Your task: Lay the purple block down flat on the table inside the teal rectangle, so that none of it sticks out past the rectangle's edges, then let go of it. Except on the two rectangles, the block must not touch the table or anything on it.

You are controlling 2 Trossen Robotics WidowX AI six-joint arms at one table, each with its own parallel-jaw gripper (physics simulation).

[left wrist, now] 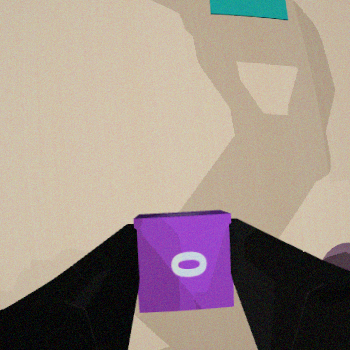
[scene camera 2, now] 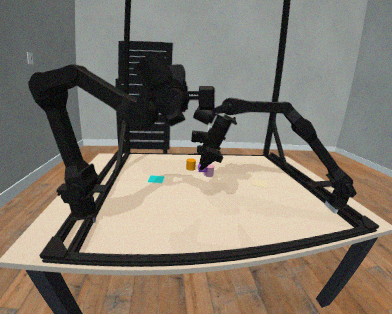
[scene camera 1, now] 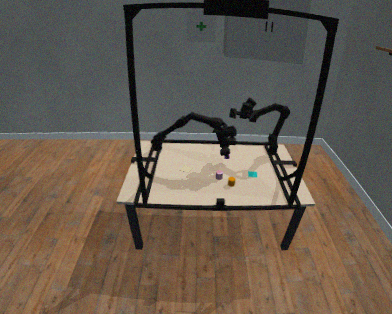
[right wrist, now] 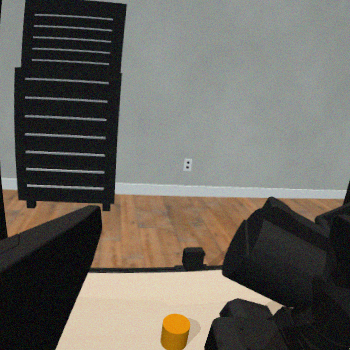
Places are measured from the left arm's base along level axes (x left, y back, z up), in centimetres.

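Pixels of known places: left gripper, between the fingertips: (left wrist: 181,232) (scene camera 2: 200,167) (scene camera 1: 228,156); right gripper, between the fingertips: (scene camera 1: 242,119) (right wrist: 219,222); left arm's base, origin of its link: (scene camera 2: 336,204) (scene camera 1: 157,148); right arm's base, origin of its link: (scene camera 2: 83,212) (scene camera 1: 272,152).
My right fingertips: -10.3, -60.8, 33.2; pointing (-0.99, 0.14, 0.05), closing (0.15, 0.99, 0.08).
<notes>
Ahead of a thing's pixels: the offset from my right fingertips to its middle, as dx, dy, dz. "spot": to the spot under its first point.
My left gripper (scene camera 1: 225,153) (scene camera 2: 204,163) (left wrist: 181,232) is shut on the purple block @[-4.8, +8.2, -26.2] (scene camera 1: 226,156) (scene camera 2: 201,168) (left wrist: 185,264), which bears a white "0". It holds the block a little above the table, near the middle. The teal rectangle @[spot: -11.3, -11.1, -35.0] (scene camera 1: 253,174) (scene camera 2: 156,179) (left wrist: 249,7) lies flat on the table, some way off; in the left wrist view it sits at the top edge. My right gripper (scene camera 1: 233,113) (scene camera 2: 206,97) is open and empty, raised high above the table.
A pink cylinder @[-17.6, +12.6, -32.9] (scene camera 1: 219,174) (scene camera 2: 209,171) (left wrist: 338,255) stands close to the held block. An orange cylinder @[-23.8, +4.5, -32.9] (scene camera 1: 231,181) (scene camera 2: 191,164) (right wrist: 175,330) stands beside it. A pale yellow rectangle @[spot: -12.5, +35.5, -35.0] (scene camera 1: 185,170) (scene camera 2: 260,183) lies on the table's other side. A black frame (scene camera 1: 132,93) surrounds the table.
</notes>
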